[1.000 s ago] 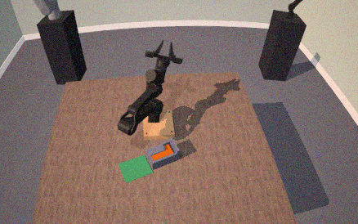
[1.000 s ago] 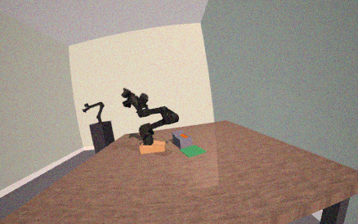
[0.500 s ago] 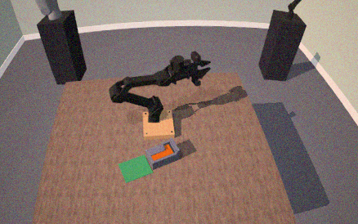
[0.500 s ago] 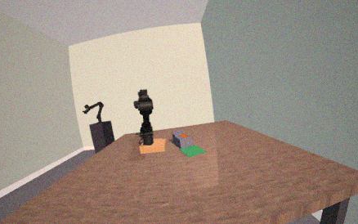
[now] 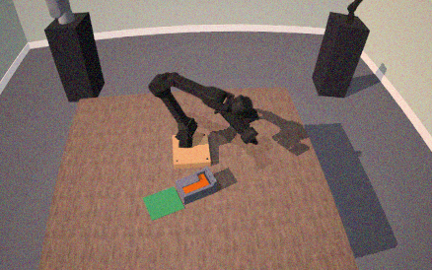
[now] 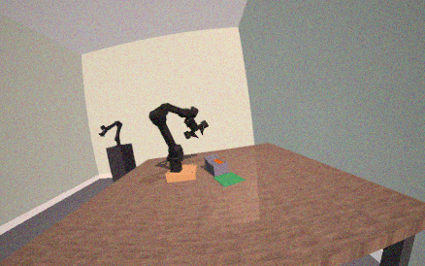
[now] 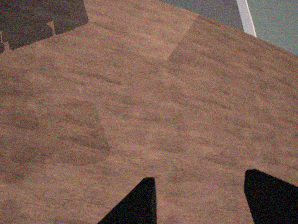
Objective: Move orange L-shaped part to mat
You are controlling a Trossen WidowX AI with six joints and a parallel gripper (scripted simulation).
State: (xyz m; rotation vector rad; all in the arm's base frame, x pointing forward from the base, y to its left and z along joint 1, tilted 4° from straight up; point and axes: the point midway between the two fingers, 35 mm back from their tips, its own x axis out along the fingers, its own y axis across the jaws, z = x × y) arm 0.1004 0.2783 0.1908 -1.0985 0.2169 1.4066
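My gripper tip is 23 cm to the left of the orange part, 16 cm above it and 11 cm short of it. From my gripper tip the other things lie so: green mat 38 cm to the right, 22 cm below, 19 cm ahead.
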